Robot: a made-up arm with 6 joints.
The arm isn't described. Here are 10 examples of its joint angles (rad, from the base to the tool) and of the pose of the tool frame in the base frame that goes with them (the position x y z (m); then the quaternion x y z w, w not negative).
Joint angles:
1: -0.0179 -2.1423 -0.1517 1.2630 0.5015 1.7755
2: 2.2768 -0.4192 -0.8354 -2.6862 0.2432 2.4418
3: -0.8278 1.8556 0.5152 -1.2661 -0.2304 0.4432
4: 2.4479 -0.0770 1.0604 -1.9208 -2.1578 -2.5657
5: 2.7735 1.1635 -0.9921 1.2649 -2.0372 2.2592
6: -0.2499 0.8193 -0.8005 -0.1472 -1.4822 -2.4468
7: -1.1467 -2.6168 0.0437 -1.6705 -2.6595 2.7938
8: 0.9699 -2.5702 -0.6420 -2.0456 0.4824 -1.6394
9: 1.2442 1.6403 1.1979 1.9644 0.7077 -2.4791
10: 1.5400 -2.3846 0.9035 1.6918 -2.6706 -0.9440
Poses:
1: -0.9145 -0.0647 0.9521 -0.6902 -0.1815 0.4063 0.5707
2: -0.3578 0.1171 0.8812 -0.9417 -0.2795 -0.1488 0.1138
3: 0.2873 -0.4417 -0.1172 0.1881 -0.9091 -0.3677 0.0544
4: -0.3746 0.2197 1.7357 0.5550 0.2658 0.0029 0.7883
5: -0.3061 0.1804 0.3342 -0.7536 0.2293 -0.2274 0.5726
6: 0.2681 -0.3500 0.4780 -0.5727 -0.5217 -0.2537 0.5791
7: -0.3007 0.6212 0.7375 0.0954 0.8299 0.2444 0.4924
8: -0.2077 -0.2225 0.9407 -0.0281 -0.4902 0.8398 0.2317
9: 0.3008 1.2029 0.6013 -0.9918 -0.0064 0.1260 0.0191
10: -0.0174 -0.9891 0.0056 -0.3424 0.4337 0.7839 0.2831
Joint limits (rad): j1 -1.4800..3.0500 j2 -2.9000..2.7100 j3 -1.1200..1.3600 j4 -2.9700..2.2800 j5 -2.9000..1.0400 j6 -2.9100..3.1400
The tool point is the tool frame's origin. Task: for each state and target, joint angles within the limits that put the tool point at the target. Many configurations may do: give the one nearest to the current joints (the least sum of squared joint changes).
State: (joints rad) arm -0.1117 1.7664 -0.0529 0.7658 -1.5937 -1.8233
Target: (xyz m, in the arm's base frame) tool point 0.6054 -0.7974 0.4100
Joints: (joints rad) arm -0.7144 1.2261 0.1391 0.6996 -1.6106 -1.8501
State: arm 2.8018 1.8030 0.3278 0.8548 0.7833 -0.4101
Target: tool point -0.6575 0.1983 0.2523
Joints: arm 3.0149 1.2740 -0.3375 0.7904 0.8463 -0.3767
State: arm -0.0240 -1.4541 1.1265 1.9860 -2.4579 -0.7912
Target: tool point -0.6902 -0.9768 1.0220
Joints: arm 0.9633 -1.4159 1.0844 1.8084 -2.4751 -0.7785
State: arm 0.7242 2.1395 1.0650 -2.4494 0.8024 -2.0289
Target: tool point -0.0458 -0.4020 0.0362
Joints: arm 1.5033 2.6353 0.1693 -1.9011 0.8358 -1.9680
